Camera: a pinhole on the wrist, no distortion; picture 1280 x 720 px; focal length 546.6 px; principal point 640.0 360.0 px. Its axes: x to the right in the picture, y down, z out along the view. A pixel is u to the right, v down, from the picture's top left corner.
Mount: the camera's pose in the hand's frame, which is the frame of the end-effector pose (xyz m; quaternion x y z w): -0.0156 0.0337 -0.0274 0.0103 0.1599 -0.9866 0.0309
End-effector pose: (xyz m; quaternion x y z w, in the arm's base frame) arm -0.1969 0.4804 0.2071 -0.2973 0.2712 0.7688 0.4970
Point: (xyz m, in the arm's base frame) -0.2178 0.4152 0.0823
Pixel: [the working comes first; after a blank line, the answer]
In the camera's frame: -0.0703 0.0419 -0.0932

behind the camera
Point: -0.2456 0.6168 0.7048
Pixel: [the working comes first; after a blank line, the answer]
In the camera's frame: 0.2318 -0.1857 0.4414

927 130
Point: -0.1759 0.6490 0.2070
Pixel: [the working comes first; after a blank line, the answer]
In the camera's frame: -0.1080 0.0695 0.1709

295 582
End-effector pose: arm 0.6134 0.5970 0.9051 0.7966 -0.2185 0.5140 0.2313
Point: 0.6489 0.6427 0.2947
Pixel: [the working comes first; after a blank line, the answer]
In the camera's frame: 0.5393 0.0565 0.2977

outside the picture
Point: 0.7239 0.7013 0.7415
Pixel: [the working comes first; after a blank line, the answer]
In the camera's frame: 0.1133 0.1546 0.1651

outside the picture
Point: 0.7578 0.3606 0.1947
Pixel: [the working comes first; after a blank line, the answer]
In the camera's frame: 0.5422 -0.1725 0.5190

1211 178
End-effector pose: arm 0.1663 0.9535 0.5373 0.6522 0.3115 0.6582 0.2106
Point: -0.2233 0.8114 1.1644
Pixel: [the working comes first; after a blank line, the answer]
In the camera's frame: -0.4109 -0.2703 -0.5303

behind the camera
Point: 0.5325 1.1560 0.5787
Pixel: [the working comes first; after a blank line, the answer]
In the camera's frame: -0.1682 -0.0226 0.4251

424 331
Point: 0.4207 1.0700 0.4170
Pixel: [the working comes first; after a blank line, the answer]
In the camera's frame: 0.0082 0.0629 0.3378

653 462
